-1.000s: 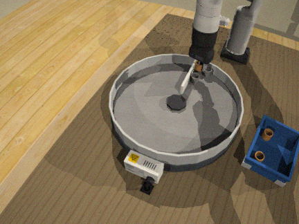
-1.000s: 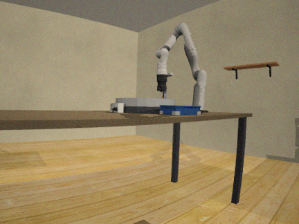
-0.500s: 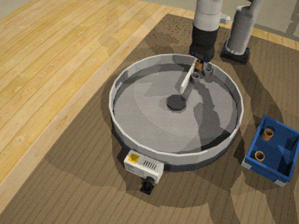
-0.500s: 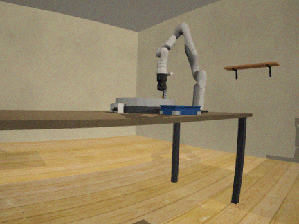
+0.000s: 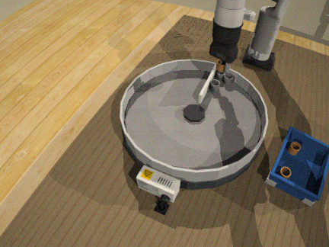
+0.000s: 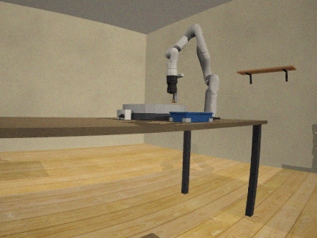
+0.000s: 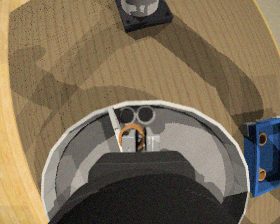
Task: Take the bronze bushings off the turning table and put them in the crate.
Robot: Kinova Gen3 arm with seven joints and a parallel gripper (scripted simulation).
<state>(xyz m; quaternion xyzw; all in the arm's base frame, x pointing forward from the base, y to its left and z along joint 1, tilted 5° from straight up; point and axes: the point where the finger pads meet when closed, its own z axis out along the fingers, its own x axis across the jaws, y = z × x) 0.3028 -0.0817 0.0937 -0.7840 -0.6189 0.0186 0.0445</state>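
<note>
Right now my hand is 17 cm short of the blue crate, 31 cm to the right of it and 11 cm above it. Round my hand: turning table 16 cm ahead, 3 cm to the right, 9 cm below.
</note>
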